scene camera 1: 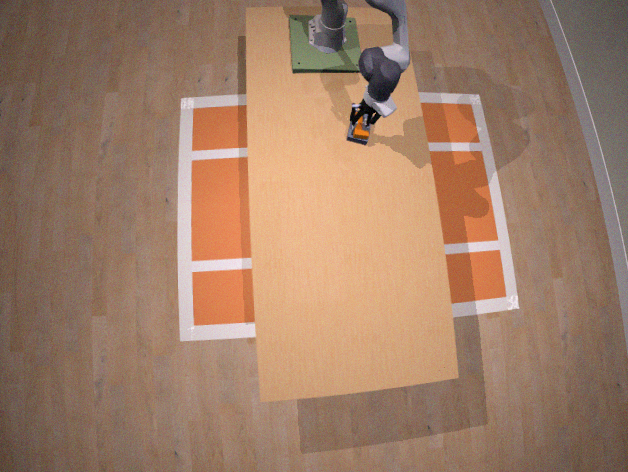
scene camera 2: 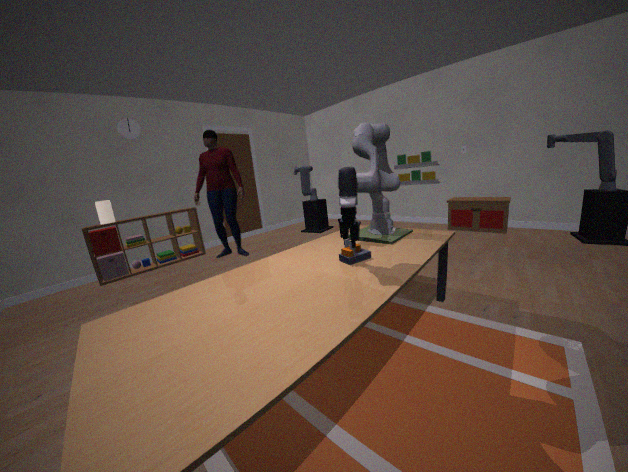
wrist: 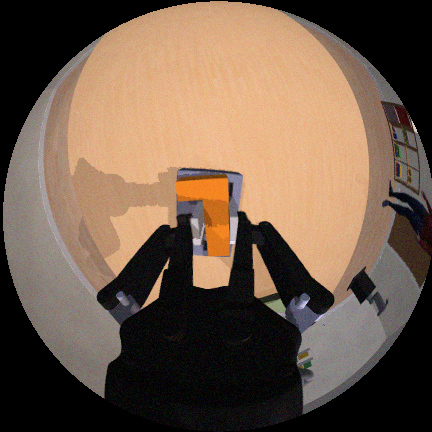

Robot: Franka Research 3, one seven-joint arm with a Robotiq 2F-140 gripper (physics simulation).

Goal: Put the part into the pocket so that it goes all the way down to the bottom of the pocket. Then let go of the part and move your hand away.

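The orange L-shaped part [scene camera 1: 361, 133] [scene camera 2: 349, 251] [wrist: 215, 190] is between the two fingers of my gripper [scene camera 1: 363, 121] [scene camera 2: 350, 243] [wrist: 216, 206], which is shut on its long leg. The blue-grey block with the pocket [scene camera 1: 356, 141] [scene camera 2: 355, 257] [wrist: 237, 180] stands on the table under the part. In the wrist view the part's short leg points left and covers the block's left rim; a dark strip of pocket shows to its right. The part looks slightly turned against the block. In scene camera 2 it stands up above the block's top. Its underside and the pocket floor are hidden.
The block stands on the long wooden table [scene camera 1: 350, 253] [scene camera 2: 228, 324], near the green base plate [scene camera 1: 324, 64] [scene camera 2: 393, 234] of the arm. The table's right edge is to the right of the block in scene camera 1. A person [scene camera 2: 218, 172] stands beyond the table.
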